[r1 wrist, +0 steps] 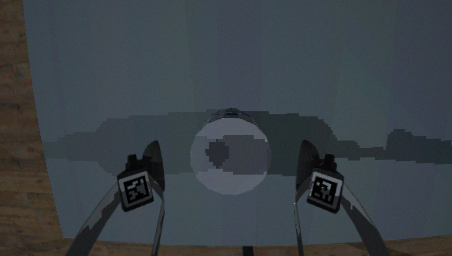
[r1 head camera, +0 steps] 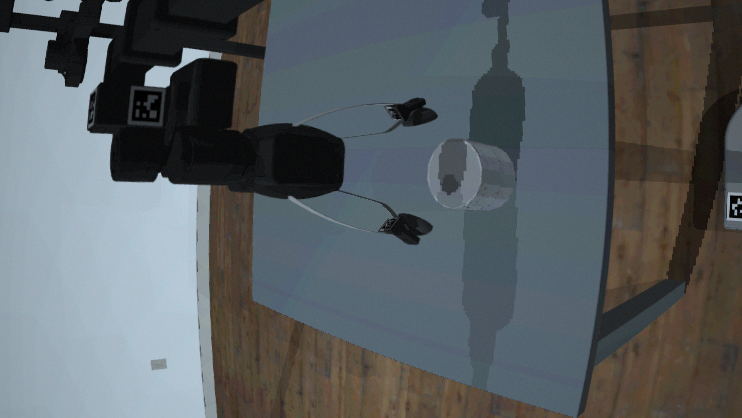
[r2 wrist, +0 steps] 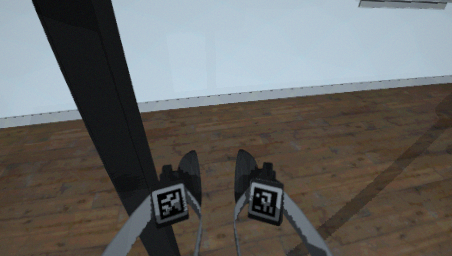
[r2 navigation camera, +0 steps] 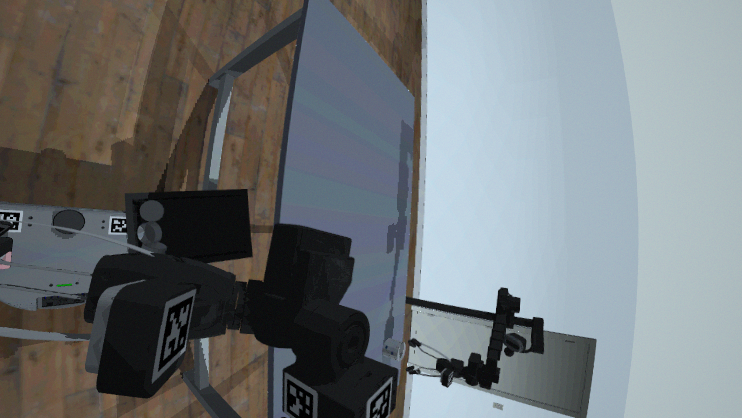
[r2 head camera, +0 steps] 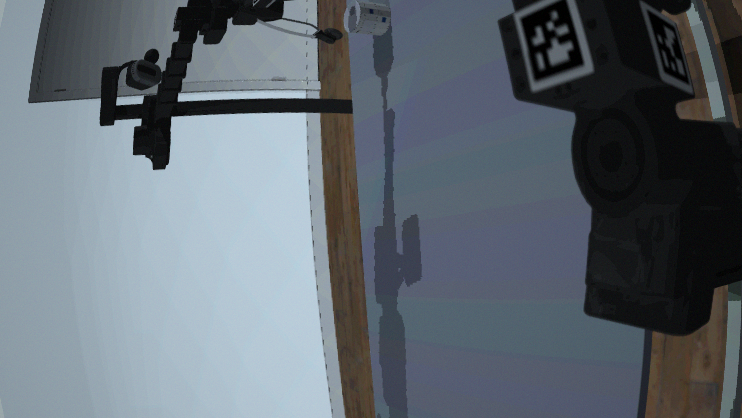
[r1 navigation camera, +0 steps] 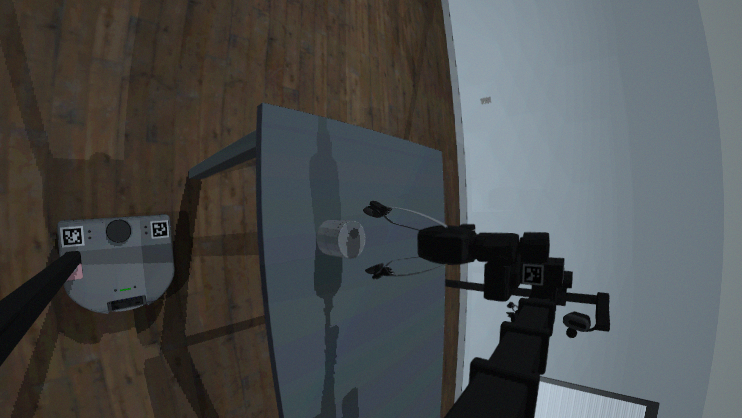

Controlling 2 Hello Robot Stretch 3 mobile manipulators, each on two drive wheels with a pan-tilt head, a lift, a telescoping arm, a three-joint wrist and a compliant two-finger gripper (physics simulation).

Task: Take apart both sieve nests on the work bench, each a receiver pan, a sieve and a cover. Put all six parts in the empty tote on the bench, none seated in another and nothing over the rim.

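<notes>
A pale round sieve nest (r1 head camera: 495, 176) (r1 navigation camera: 329, 238) (r1 wrist: 205, 177) (r2 head camera: 374, 19) (r2 navigation camera: 392, 350) stands upright on the work bench (r1 head camera: 363, 290) (r1 navigation camera: 389, 363) (r2 head camera: 493, 249) (r2 navigation camera: 337, 129). Its top is flat; its seams are hard to tell. My r1 gripper (r1 head camera: 420, 170) (r1 navigation camera: 374, 239) (r1 wrist: 230, 165) (r2 navigation camera: 413, 356) is open wide and empty above the nest, one finger to either side of its top. My r2 gripper (r2 wrist: 218, 175) is open and empty, away from the nest, with floor behind it. A dark open tray (r2 navigation camera: 207, 194) holds round grey pieces (r2 navigation camera: 151, 210) at one end; I cannot tell whether it is the tote.
A robot base (r1 navigation camera: 150, 267) stands on the floor beside the bench, and bench legs (r1 head camera: 643, 321) (r1 navigation camera: 223, 155) slope out beyond its edge. A wall (r2 head camera: 207, 259) (r2 navigation camera: 519, 155) runs close along the other side, with a grey door (r2 navigation camera: 555, 358). A dark bar (r2 wrist: 100, 100) crosses the r2 wrist view.
</notes>
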